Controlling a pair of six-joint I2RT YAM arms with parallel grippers.
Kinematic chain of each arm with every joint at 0, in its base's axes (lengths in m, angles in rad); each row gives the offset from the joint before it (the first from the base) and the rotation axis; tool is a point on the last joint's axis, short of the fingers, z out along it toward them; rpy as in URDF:
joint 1: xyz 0 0 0.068 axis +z
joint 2: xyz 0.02 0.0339 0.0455 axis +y
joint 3: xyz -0.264 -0.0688 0 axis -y
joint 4: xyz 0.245 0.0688 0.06 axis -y
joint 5: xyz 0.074 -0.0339 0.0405 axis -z
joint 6: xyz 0.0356 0 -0.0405 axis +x
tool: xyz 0 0 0 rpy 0 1.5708 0
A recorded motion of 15 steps. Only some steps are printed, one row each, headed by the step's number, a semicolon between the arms.
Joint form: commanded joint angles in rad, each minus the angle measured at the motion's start. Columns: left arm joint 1, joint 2, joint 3, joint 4, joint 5, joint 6; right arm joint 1, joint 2, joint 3, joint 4, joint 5, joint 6.
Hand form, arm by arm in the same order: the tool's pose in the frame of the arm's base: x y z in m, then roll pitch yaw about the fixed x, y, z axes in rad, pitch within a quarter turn. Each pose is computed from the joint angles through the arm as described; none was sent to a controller.
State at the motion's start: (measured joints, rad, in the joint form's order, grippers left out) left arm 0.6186 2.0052 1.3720 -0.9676 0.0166 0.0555; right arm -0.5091 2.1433 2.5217 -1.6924 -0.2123 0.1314
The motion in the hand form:
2: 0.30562 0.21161 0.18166 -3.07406 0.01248 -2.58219; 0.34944 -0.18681 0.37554 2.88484 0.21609 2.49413
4: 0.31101 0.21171 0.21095 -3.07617 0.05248 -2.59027; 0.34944 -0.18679 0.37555 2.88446 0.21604 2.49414
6: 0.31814 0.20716 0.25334 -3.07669 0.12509 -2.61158; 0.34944 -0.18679 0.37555 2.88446 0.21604 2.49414
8: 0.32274 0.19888 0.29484 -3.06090 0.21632 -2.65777; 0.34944 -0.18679 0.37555 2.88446 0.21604 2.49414
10: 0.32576 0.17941 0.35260 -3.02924 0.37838 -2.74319; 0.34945 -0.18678 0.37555 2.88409 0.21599 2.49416
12: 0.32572 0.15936 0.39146 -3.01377 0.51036 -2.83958; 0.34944 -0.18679 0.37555 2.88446 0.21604 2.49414
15: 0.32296 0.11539 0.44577 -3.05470 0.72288 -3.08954; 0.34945 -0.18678 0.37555 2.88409 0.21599 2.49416
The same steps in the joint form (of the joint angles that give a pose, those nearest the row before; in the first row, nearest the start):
2: -0.0065 -0.0183 0.1190 -0.0984 0.0515 -0.0027; -0.0019 0.0027 0.0008 -0.0061 -0.0130 0.0053
4: -0.0145 -0.0404 0.2056 -0.1671 0.0515 -0.0027; -0.0019 0.0027 0.0008 -0.0061 -0.0134 0.0053
6: -0.0347 -0.0698 0.3307 -0.2491 0.0549 -0.0019; -0.0019 0.0027 0.0008 -0.0061 -0.0134 0.0053
8: -0.0572 -0.0980 0.4509 -0.3094 0.0805 0.0206; -0.0019 0.0027 0.0008 -0.0061 -0.0134 0.0053
10: -0.1003 -0.1389 0.6130 -0.3586 0.1392 0.0572; -0.0019 0.0027 0.0008 -0.0061 -0.0137 0.0053
12: -0.1430 -0.1667 0.7206 -0.3731 0.1942 0.0992; -0.0019 0.0027 0.0008 -0.0061 -0.0134 0.0053
15: -0.2453 -0.2056 0.8721 -0.3727 0.2781 0.1946; -0.0019 0.0027 0.0008 -0.0061 -0.0137 0.0053

